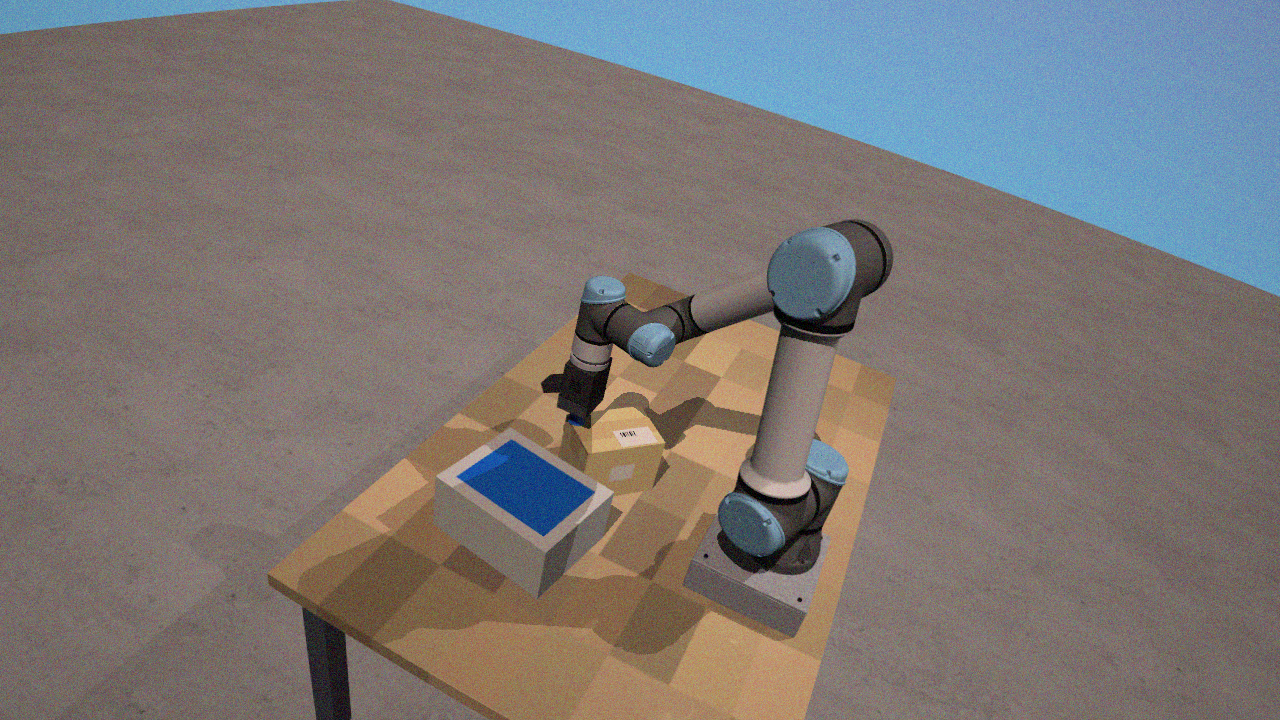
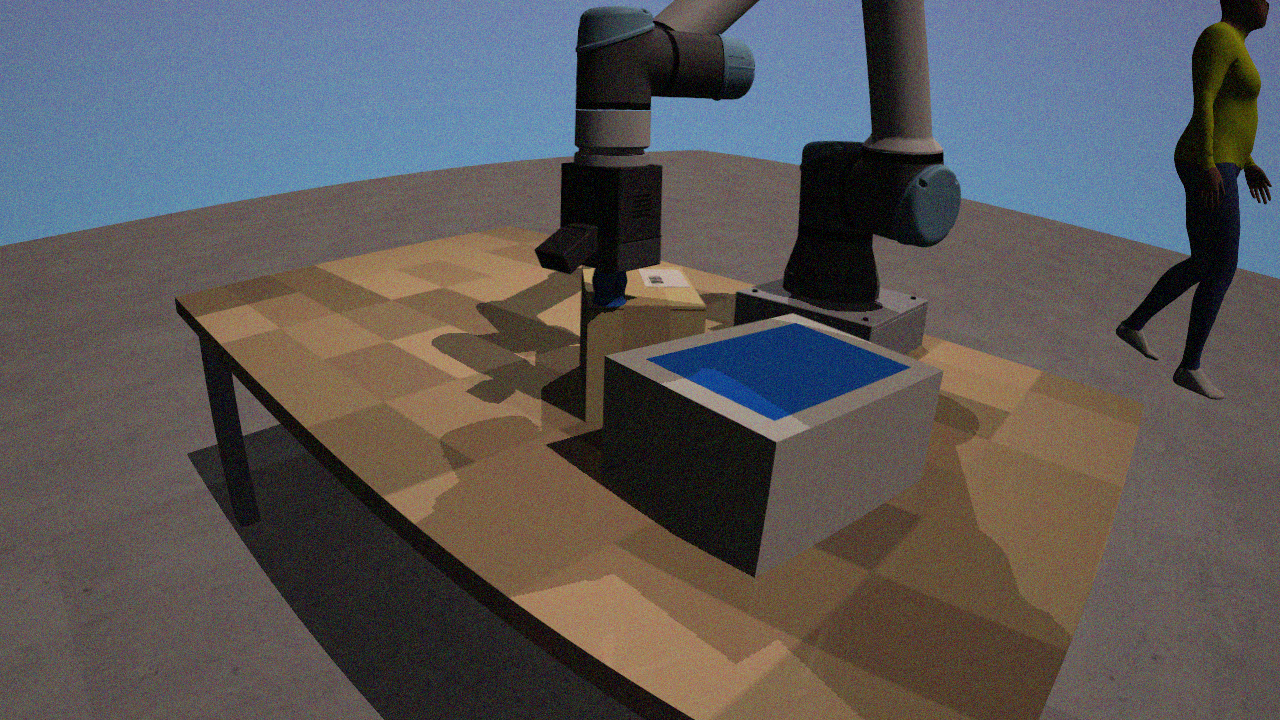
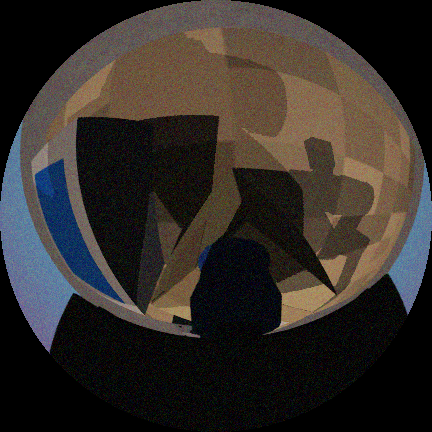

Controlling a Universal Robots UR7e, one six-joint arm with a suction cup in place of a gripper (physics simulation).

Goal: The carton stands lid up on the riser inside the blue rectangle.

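Places are measured from the arm's base along level axes (x ahead, y left, z up), in metres.
Where they show: hand, tool point: (image 1: 576, 422) (image 2: 608, 307) (image 3: 233, 256); arm's base, link origin: (image 2: 831, 289).
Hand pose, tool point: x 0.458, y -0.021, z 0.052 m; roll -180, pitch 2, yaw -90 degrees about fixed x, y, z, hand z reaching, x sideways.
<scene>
Each offset is from my tool point to the top centre of the thing. Level surfaces: height alone.
The tan carton {dx -0.076, dy -0.027, dz +0.006 m} (image 1: 626, 457) (image 2: 646, 329) stands on the table just behind the riser, lid up, with a small label on top. The grey riser {dx -0.010, dy +0.210, dz -0.003 m} (image 1: 500, 539) (image 2: 850, 456) carries the blue rectangle {dx -0.010, dy +0.210, dz -0.003 m} (image 1: 523, 487) (image 2: 779, 367) (image 3: 60, 225) on its top, and nothing stands on it. My suction cup (image 1: 579, 417) (image 2: 610, 300) (image 3: 235, 261) points straight down and presses on the carton's top near its outer edge, on the side away from the arm's base. The carton rests on the table.
The arm's grey base (image 1: 756, 586) (image 2: 836, 309) is bolted to the wooden table {dz -0.123 m} (image 1: 536, 653) (image 2: 357, 376) beside the riser. A person (image 2: 1213, 179) in a yellow top walks on the floor beyond the table's far right.
</scene>
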